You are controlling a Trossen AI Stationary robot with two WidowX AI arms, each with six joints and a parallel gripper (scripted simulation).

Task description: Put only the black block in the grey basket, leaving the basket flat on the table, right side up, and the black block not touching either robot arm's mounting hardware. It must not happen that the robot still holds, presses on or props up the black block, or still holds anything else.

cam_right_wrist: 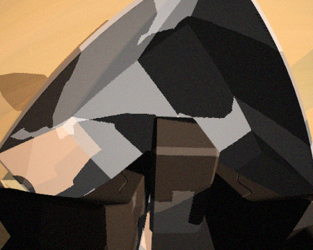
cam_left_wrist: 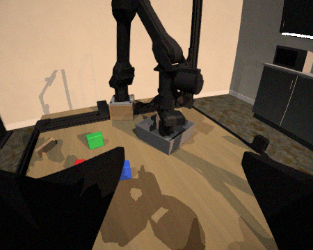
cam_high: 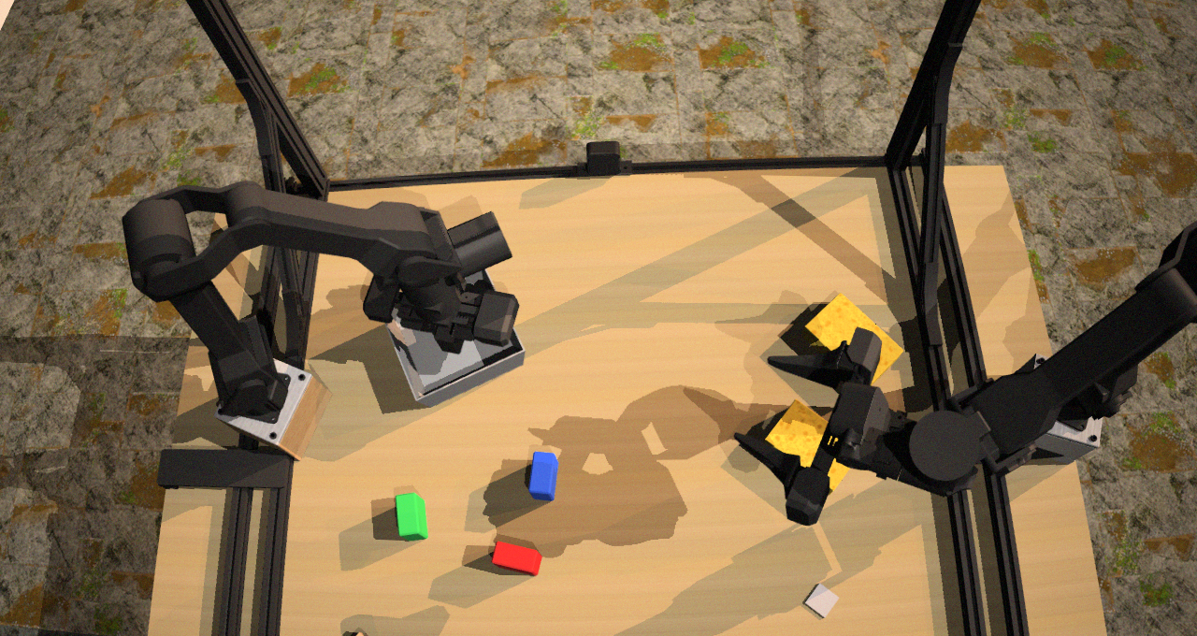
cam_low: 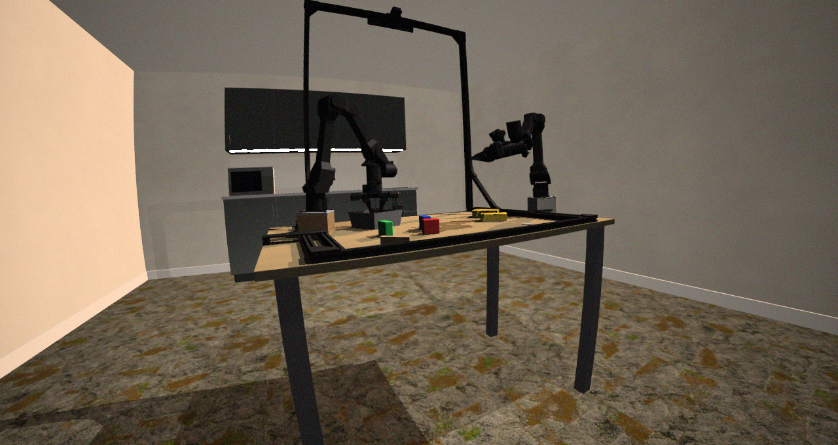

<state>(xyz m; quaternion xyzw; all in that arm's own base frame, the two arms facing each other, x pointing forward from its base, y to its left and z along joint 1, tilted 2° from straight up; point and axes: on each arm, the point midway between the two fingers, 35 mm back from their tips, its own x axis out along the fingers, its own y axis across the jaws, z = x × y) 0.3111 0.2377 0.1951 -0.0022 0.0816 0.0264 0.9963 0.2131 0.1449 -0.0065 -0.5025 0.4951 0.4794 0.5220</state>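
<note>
Right now my right hand is 50 mm above the grey basket. Round my right hand: black block 20 mm below; then blue block 180 mm ahead, 130 mm to the left, 40 mm below; then green block 240 mm ahead, 40 mm to the right, 40 mm below.
</note>
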